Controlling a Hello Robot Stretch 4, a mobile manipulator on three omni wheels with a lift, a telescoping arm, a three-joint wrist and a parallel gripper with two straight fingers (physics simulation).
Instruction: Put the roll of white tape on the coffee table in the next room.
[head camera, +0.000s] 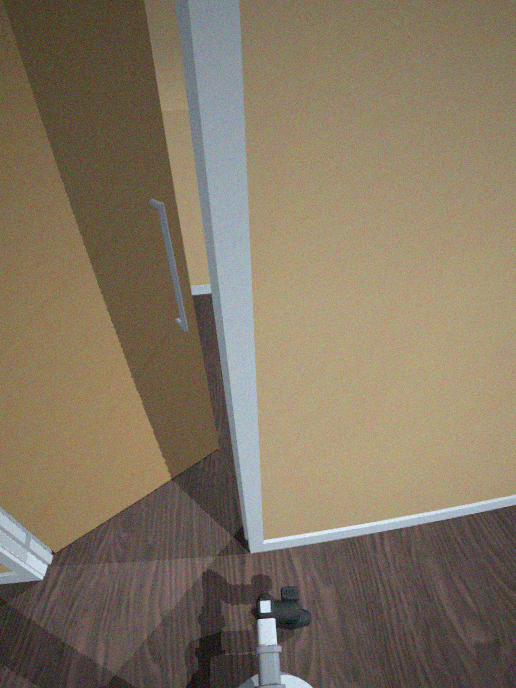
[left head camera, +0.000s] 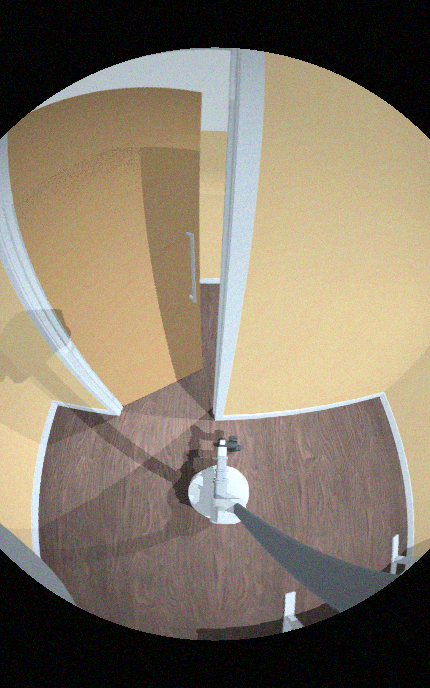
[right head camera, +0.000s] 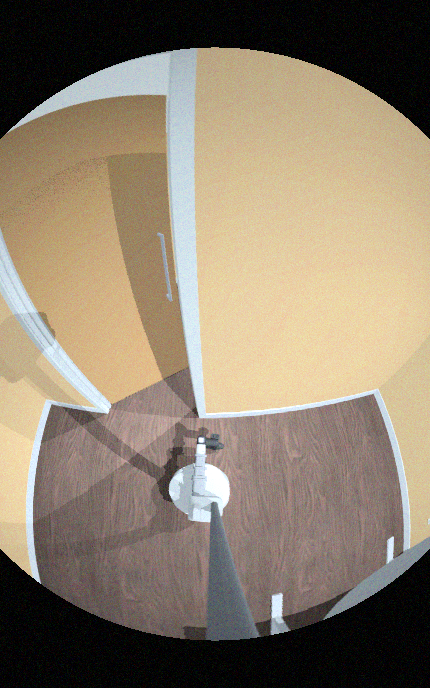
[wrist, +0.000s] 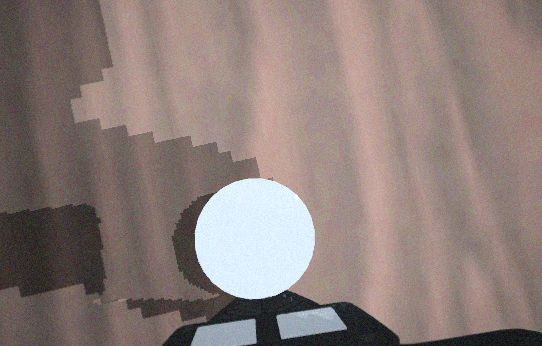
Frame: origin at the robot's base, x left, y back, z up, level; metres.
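Seen in the pictures: gripper, fingertip midpoint: (wrist: 264, 309).
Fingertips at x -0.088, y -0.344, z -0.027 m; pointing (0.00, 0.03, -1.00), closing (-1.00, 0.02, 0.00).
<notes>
A point is followed by its place in that frame.
In the wrist view, the roll of white tape (wrist: 255, 235) {y -0.383, x -0.088, z -0.003 m} shows as a plain round white disc on the dark wood floor, low in the middle. My gripper (wrist: 264, 309) {y -0.343, x -0.088, z -0.027 m} (head camera: 287, 611) (left head camera: 232, 444) {y -0.343, x -0.088, z -0.027 m} (right head camera: 212, 442) {y -0.343, x -0.088, z -0.027 m} points down at the floor. Its two black fingers are shut together with no gap that shows between them, and the roll lies right at their tips, outside them. The lower edge of the disc covers the very tips. In the head views the gripper hides the roll. The coffee table does not show in any view.
A tan door (head camera: 66, 333) {y -0.892, x 0.546, z 0.970 m} (left head camera: 101, 253) {y -0.835, x 0.627, z 1.282 m} (right head camera: 76, 263) {y -0.827, x 0.639, z 1.261 m} with a grey bar handle (head camera: 173, 266) {y -1.036, x 0.223, z 1.096 m} stands partly open at the left. The white door frame (head camera: 230, 311) {y -0.608, x 0.034, z 1.199 m} stands close ahead. A tan wall (head camera: 388, 277) {y -0.645, x -0.268, z 1.233 m} runs to the right. White upright pieces (left head camera: 289, 606) (right head camera: 276, 606) stand behind the base.
</notes>
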